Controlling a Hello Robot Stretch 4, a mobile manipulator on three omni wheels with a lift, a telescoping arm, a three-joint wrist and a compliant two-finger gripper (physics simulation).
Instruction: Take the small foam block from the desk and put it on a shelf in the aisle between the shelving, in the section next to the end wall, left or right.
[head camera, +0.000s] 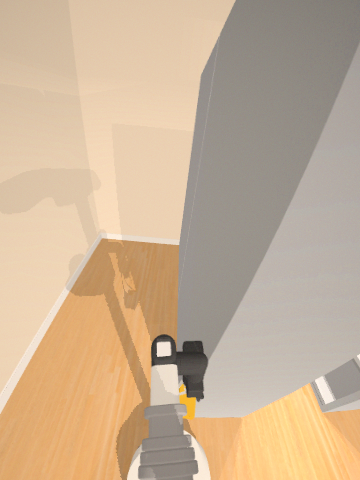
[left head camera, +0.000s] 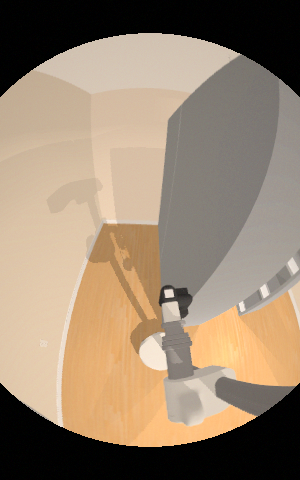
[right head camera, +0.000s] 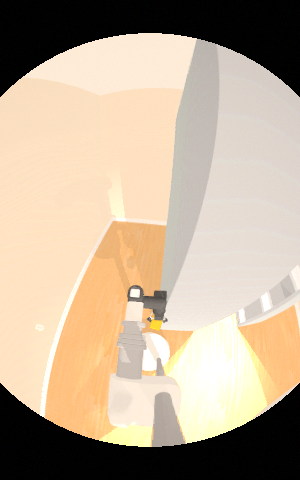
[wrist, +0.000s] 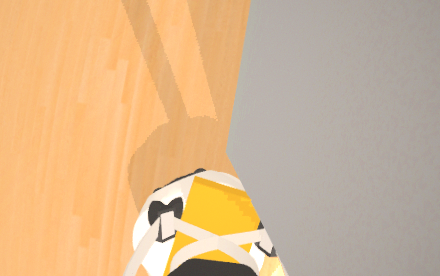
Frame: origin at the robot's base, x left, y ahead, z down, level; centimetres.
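Where they show: gripper, fingertip midpoint: (head camera: 186, 398) (right head camera: 157, 320) (wrist: 220, 217); robot's base, origin of the base link: (left head camera: 159, 350) (right head camera: 148, 350).
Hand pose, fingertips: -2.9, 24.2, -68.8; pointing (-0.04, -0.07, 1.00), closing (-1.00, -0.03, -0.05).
Observation:
Things, the pixels of their top centre, and the offset from my fingertips, as dx, dy, dz. "spot": a spot on its surface instead.
- small foam block, middle of its top: (wrist: 210, 249) (head camera: 187, 399) (right head camera: 156, 320) +0.7, -1.3, -4.6
- grey structure with white parts, surface spot: (head camera: 345, 385) (right head camera: 252, 313) spot: -134.3, +5.5, +64.5
The small foam block (head camera: 188, 406) (right head camera: 156, 324) (wrist: 215, 207) is yellow and sits between the two fingers of my gripper (right head camera: 157, 320) (wrist: 220, 217). The gripper is shut on it. In the wrist view the block's right edge and the right finger are partly hidden by a big grey panel. In the left head camera view the block does not show. The grey panel (head camera: 260, 165) (left head camera: 215, 175) (right head camera: 195, 175) (wrist: 340, 135) stands upright close to the right of the gripper, the end or back of a tall unit. No open shelf section shows.
A beige wall (head camera: 35, 240) (left head camera: 40, 250) runs along the left and meets a far wall (head camera: 150, 175) in a corner. A wooden floor strip (head camera: 80, 400) lies between the left wall and the panel. A grey structure with white parts (head camera: 345, 385) (right head camera: 252, 312) stands at the lower right.

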